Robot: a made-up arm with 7 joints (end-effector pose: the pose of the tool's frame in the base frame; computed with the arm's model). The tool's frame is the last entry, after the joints. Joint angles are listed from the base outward.
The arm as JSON. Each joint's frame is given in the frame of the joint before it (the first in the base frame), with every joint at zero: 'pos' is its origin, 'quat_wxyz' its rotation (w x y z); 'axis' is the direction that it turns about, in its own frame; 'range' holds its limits. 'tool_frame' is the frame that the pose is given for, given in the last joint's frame.
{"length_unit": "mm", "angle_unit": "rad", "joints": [
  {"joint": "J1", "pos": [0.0, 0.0, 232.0], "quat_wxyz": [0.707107, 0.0, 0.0, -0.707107], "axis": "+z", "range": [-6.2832, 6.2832]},
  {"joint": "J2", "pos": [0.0, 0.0, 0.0], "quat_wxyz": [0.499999, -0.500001, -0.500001, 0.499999], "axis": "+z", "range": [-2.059, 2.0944]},
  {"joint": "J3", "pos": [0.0, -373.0, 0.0], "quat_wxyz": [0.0, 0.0, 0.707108, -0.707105], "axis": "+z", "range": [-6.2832, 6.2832]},
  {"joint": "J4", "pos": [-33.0, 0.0, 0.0], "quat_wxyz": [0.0, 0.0, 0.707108, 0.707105], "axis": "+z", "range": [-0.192, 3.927]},
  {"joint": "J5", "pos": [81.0, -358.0, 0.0], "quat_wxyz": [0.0, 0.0, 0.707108, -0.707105], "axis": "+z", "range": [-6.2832, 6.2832]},
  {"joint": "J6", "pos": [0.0, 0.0, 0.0], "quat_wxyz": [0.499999, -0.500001, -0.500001, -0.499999], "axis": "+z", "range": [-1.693, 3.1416]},
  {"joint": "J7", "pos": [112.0, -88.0, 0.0], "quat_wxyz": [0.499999, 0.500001, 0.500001, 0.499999], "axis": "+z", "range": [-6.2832, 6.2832]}
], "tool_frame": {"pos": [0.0, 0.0, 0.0], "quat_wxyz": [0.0, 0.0, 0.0, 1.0]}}
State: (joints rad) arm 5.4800 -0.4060 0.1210 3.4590 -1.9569 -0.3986 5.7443
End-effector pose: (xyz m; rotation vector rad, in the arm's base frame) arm -0.2327 0.3830 0.8801 -0.6623 -0.1986 -0.1628
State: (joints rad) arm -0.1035 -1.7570 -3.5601 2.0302 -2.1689 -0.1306 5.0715
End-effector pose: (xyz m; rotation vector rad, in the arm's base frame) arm -0.4943 0.1508 -0.3006 -2.7871 -0.3772 0.1925
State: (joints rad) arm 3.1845 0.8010 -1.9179 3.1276 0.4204 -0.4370 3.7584
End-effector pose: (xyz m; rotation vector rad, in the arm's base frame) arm -0.5688 -0.1909 0.7838 -0.6388 -0.8928 2.2938
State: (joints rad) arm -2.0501 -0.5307 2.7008 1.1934 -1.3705 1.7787 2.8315
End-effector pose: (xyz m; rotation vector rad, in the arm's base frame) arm 0.4706 0.2483 0.2879 1.1545 -1.1909 1.9776
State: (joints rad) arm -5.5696 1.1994 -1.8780 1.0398 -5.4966 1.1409 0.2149
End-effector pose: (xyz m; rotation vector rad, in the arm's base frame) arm 0.3858 -0.2753 0.3804 1.7920 -1.8753 0.2859
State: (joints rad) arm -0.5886 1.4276 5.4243 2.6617 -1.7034 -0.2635 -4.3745
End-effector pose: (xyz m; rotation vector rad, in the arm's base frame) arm 0.6455 -0.5051 0.1451 2.1325 -0.1943 1.0895
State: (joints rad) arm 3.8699 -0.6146 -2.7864 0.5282 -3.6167 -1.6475 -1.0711
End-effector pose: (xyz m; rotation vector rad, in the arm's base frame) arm 0.1532 0.1482 0.2540 1.5177 -0.2689 0.1893
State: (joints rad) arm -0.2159 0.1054 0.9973 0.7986 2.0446 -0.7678 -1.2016
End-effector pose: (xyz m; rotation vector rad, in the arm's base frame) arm 0.3230 0.1303 0.3238 2.8257 -0.4792 0.9468
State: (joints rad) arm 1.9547 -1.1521 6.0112 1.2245 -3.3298 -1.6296 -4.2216
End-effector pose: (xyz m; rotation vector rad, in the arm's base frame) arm 0.1360 -0.0896 0.5734 -0.5275 -2.6268 -0.8954
